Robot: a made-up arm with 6 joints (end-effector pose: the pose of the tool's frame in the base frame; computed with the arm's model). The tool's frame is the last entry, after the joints.
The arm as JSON. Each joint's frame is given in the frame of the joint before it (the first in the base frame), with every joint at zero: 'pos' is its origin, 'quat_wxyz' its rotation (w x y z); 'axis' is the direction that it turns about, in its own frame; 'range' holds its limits. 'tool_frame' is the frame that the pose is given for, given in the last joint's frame.
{
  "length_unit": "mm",
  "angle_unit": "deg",
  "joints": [
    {
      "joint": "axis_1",
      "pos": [
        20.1,
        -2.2,
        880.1
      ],
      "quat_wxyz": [
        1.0,
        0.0,
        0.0,
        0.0
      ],
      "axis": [
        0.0,
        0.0,
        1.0
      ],
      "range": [
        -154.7,
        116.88
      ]
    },
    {
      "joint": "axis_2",
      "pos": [
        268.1,
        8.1,
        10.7
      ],
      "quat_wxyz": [
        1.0,
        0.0,
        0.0,
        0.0
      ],
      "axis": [
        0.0,
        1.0,
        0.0
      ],
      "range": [
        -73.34,
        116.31
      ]
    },
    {
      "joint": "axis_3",
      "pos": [
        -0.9,
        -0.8,
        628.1
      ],
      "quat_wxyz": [
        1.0,
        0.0,
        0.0,
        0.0
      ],
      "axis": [
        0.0,
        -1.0,
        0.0
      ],
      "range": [
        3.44,
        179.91
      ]
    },
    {
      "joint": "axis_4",
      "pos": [
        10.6,
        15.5,
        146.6
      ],
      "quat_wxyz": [
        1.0,
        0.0,
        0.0,
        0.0
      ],
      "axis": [
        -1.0,
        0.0,
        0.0
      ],
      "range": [
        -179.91,
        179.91
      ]
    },
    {
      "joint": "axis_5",
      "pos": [
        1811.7,
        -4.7,
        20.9
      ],
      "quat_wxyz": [
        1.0,
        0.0,
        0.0,
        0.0
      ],
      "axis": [
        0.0,
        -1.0,
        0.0
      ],
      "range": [
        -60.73,
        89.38
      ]
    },
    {
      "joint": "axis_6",
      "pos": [
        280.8,
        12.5,
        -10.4
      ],
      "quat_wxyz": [
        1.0,
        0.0,
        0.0,
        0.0
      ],
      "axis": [
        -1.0,
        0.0,
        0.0
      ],
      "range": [
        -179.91,
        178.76
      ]
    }
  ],
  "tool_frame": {
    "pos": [
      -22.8,
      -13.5,
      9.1
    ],
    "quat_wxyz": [
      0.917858,
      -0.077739,
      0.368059,
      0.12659
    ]
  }
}
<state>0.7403 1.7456 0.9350 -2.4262 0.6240 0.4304</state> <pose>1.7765 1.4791 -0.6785 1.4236 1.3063 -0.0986</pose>
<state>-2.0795 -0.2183 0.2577 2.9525 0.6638 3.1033</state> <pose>-0.9016 -1.7219 2.4200 0.8672 0.4900 -1.4810</pose>
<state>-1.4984 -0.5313 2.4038 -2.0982 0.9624 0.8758</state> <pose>-0.3069 1.9603 1.8023 -0.8452 -1.6130 0.5029</pose>
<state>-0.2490 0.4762 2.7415 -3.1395 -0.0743 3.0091</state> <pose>-0.8518 0.2200 2.9423 -0.5192 -1.5301 -0.0977</pose>
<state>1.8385 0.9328 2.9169 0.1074 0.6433 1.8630</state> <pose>0.0490 -0.3415 2.9955 0.6123 -0.4571 -0.4083</pose>
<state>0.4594 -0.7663 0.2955 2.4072 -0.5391 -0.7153</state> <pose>0.5926 0.2220 3.2402 -0.6596 -0.1184 -1.0977</pose>
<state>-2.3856 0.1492 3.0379 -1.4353 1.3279 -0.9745</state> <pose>0.9616 1.2196 1.8176 -1.4782 -0.4521 1.6468</pose>
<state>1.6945 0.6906 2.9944 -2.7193 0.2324 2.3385</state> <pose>0.1460 -0.7798 2.8579 1.0978 -1.2192 1.7504</pose>
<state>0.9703 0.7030 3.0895 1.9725 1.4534 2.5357</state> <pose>-0.5928 -0.4239 2.6351 -0.6814 -0.2307 2.3857</pose>
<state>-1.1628 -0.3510 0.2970 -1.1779 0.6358 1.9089</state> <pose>0.5082 -1.4578 2.8910 -0.1786 0.4037 -1.9077</pose>
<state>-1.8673 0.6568 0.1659 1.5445 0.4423 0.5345</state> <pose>-0.5687 -2.4703 0.5524 -0.9630 2.2415 -0.7911</pose>
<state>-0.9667 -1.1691 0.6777 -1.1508 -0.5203 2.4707</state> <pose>-0.4252 0.8857 3.0668 -1.6073 -0.1872 -1.9170</pose>
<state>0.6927 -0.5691 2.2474 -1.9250 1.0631 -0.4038</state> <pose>-1.3440 -1.3969 1.9917 -0.8287 1.2645 -1.6360</pose>
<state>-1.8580 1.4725 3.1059 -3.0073 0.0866 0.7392</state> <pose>-0.1562 -0.6428 3.0219 -0.1162 -0.8751 0.4474</pose>
